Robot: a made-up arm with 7 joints.
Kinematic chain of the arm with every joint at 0, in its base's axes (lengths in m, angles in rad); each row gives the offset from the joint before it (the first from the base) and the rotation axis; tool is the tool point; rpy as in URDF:
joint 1: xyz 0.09 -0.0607 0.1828 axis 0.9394 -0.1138 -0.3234
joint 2: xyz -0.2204 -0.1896 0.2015 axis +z
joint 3: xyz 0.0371 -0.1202 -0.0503 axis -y
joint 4: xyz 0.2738 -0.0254 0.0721 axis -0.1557 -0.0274 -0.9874
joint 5: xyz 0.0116 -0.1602 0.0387 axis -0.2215 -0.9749 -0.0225
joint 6: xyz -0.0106 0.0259 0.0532 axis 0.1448 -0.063 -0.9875
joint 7: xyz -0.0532 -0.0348 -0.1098 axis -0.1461 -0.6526 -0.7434
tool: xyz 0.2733 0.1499 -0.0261 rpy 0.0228 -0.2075 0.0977
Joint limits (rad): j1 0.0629..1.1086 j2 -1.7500..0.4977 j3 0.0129..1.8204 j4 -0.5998..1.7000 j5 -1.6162..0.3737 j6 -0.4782..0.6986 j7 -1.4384..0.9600
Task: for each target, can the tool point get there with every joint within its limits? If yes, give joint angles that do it. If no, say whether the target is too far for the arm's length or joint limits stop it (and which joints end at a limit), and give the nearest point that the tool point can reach.
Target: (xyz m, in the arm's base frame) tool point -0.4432 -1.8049 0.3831
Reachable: no: too far | nearest point -0.2850 -0.9719 0.3208 | short by 0.850 m
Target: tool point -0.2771 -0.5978 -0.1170
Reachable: yes | joints 1.0292 -1.0530 0.6059 0.7882 0.0401 0.1231 -0.7953
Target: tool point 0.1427 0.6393 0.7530
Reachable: no: joint limits stop it (at a limit: joint 1, joint 2, joint 3, joint 4, joint 5, joint 7) | nearest point -0.0497 0.1220 0.5651 | short by 0.583 m
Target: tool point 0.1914 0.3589 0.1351
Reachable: no: joint limits stop it (at a limit: joint 1, joint 2, joint 3, joint 4, joint 6, joint 7) | nearest point 0.1374 -0.0068 0.3110 | short by 0.409 m
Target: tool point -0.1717 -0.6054 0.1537
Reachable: yes | joints 0.2754 -0.9948 0.2444 1.3091 -1.3246 0.2104 -0.0173
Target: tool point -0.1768 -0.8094 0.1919
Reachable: yes | joints 0.5803 0.1573 1.2710 0.6684 -0.5014 0.5205 0.7034
